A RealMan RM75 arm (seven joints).
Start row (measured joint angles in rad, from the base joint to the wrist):
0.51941, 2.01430, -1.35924, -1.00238, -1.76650, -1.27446, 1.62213
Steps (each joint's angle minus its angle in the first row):
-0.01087, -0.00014, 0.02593, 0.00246, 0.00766, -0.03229, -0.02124
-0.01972, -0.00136, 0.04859, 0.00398, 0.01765, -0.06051, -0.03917
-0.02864, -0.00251, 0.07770, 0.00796, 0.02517, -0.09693, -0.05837
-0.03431, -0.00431, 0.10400, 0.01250, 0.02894, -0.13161, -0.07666
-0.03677, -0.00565, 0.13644, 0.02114, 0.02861, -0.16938, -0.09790
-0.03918, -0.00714, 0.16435, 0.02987, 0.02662, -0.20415, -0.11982
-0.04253, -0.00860, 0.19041, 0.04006, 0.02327, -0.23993, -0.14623
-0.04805, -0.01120, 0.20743, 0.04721, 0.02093, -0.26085, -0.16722
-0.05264, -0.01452, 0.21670, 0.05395, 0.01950, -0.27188, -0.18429
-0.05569, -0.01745, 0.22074, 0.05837, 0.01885, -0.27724, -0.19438
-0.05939, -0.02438, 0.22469, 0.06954, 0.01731, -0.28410, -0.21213
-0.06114, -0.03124, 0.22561, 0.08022, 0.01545, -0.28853, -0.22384
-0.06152, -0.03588, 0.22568, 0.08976, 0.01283, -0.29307, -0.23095
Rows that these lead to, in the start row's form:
0.50854, 2.01416, -1.33331, -0.99992, -1.75884, -1.30675, 1.60089
0.49969, 2.01294, -1.31065, -0.99840, -1.74885, -1.33497, 1.58296
0.49077, 2.01179, -1.28154, -0.99442, -1.74133, -1.37139, 1.56376
0.48510, 2.00999, -1.25524, -0.98988, -1.73756, -1.40607, 1.54547
0.48264, 2.00865, -1.22280, -0.98124, -1.73789, -1.44384, 1.52423
0.48023, 2.00716, -1.19489, -0.97251, -1.73988, -1.47861, 1.50231
0.47688, 2.00570, -1.16883, -0.96232, -1.74323, -1.51439, 1.47590
0.47136, 2.00310, -1.15181, -0.95517, -1.74557, -1.53531, 1.45491
0.46677, 1.99978, -1.14254, -0.94843, -1.74700, -1.54634, 1.43784
0.46372, 1.99685, -1.13850, -0.94401, -1.74765, -1.55170, 1.42775
0.46002, 1.98992, -1.13455, -0.93284, -1.74919, -1.55856, 1.41000
0.45827, 1.98306, -1.13363, -0.92216, -1.75105, -1.56299, 1.39829
0.45789, 1.97842, -1.13356, -0.91262, -1.75367, -1.56753, 1.39118

